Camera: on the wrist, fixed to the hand. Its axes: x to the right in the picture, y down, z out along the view.
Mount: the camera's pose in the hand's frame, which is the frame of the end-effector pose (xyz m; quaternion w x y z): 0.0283 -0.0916 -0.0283 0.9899 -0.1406 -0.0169 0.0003
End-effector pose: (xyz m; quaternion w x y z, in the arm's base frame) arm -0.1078 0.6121 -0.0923 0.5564 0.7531 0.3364 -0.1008
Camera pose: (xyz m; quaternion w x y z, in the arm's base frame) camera -0.1495 0.6631 -0.1675 0.6624 0.6657 0.3375 -0.0650
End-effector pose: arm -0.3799 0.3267 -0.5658 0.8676 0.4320 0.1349 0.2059
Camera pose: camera -0.3446 0.3101 -0.6579 0.9218 0.3092 0.0898 0.2158
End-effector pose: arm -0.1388 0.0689 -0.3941 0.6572 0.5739 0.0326 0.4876
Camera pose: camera -0.0858 0.1208 -0.4611 0.7316 0.4839 -0.0476 0.4777
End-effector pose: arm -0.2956 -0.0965 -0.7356 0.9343 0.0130 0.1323 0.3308
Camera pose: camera -0.2254 -0.1522 -0.7799 0.9288 -0.1129 0.0687 0.3461
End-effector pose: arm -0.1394 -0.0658 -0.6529 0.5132 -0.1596 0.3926 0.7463
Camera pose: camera -0.0744 -0.0538 -0.7279 0.4920 -0.2174 0.2751 0.7969
